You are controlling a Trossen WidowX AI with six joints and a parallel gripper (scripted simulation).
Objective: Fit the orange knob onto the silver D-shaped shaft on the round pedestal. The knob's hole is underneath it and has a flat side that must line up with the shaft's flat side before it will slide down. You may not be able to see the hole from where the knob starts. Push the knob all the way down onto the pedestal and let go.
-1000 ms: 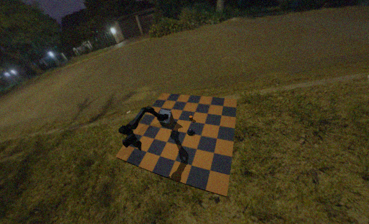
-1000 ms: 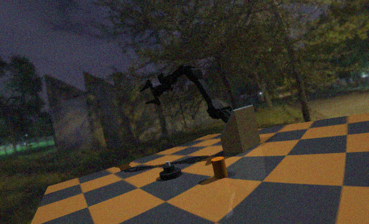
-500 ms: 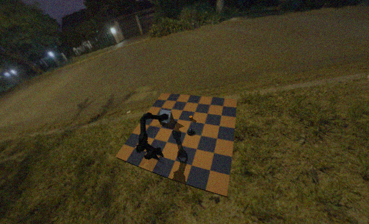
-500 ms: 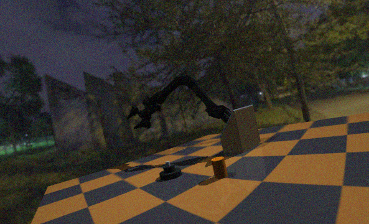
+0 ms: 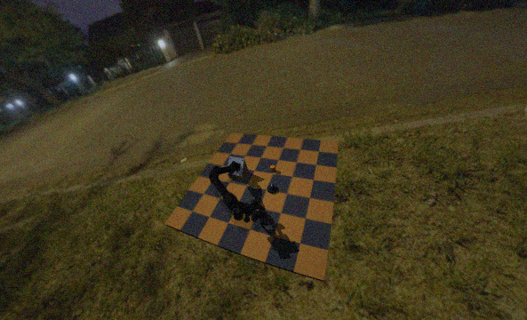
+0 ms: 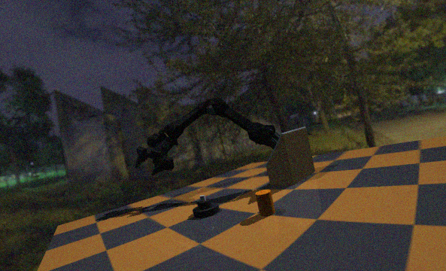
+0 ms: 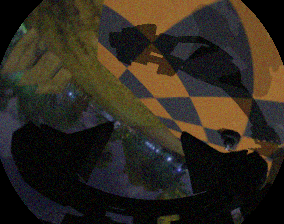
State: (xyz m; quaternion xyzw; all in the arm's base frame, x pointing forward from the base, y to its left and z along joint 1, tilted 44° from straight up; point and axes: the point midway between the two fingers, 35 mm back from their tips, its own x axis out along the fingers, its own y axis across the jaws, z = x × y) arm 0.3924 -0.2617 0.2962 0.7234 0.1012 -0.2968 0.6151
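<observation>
Now: the orange knob 130 mm behind my gripper tip, 510 mm to the left of it and 120 mm below it. Round my gripper tip: round pedestal (70 mm behind, 310 mm to the left, 130 mm below).
</observation>
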